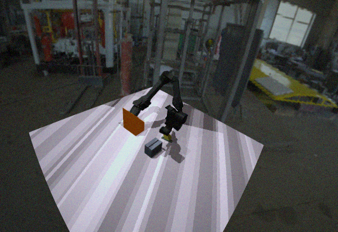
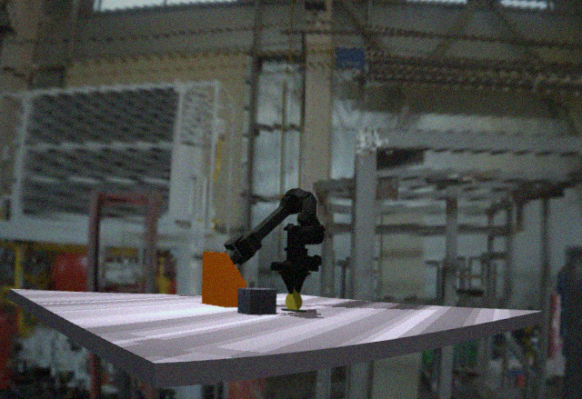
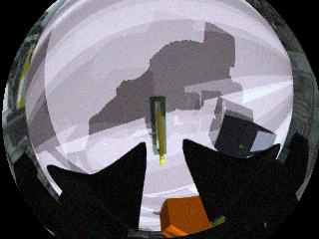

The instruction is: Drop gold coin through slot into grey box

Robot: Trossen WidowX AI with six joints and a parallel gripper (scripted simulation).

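My gripper tip is 2 cm above the coin.
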